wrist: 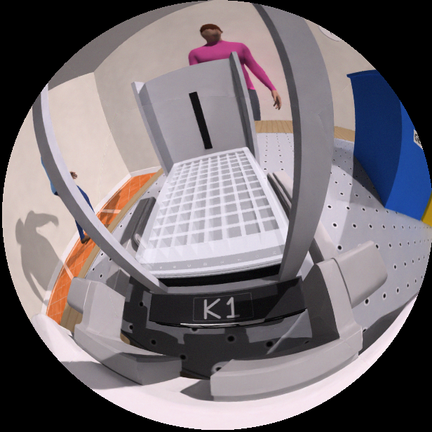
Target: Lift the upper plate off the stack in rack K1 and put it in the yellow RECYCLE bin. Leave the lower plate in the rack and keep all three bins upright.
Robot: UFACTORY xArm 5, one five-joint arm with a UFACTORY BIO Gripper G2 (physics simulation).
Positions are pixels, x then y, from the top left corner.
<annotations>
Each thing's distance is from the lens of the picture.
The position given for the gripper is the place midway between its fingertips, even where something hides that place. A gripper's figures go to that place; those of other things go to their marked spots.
gripper (209,192): 12 cm
white gridded plate (216,214): 9 cm
</annotations>
